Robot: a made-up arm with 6 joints.
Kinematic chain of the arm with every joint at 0, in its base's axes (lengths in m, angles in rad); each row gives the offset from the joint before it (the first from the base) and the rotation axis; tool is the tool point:
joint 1: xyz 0 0 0.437 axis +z
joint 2: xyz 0 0 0 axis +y
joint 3: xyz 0 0 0.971 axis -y
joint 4: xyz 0 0 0 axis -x
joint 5: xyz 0.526 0 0 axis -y
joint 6: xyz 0 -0.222 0 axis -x
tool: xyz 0 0 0
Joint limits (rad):
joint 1: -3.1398..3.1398
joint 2: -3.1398..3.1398
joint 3: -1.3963..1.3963
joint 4: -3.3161..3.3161
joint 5: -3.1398..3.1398
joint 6: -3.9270..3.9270
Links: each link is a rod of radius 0.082 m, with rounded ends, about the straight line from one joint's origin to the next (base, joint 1, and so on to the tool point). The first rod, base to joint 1, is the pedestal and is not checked.
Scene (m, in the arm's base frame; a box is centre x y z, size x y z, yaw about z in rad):
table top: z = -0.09
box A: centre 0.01 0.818 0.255 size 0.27 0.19 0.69 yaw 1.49
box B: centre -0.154 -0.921 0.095 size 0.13 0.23 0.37 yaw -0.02
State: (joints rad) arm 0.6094 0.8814 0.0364 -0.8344 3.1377 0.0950
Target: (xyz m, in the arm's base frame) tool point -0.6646 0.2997 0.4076
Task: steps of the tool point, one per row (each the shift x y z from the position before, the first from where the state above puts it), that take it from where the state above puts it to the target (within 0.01 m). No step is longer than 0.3 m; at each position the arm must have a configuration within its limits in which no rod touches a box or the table.
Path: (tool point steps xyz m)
1: -0.1758 0.2004 0.0805
2: -0.2203 0.1350 0.0769
3: -0.2413 0.0608 0.0728
4: -0.2377 -0.0142 0.0686
5: -0.2350 -0.0292 -0.1283
6: -0.2065 -0.1108 -0.1182
7: -0.1516 -0.1721 -0.1054
8: -0.0815 -0.2062 -0.0913

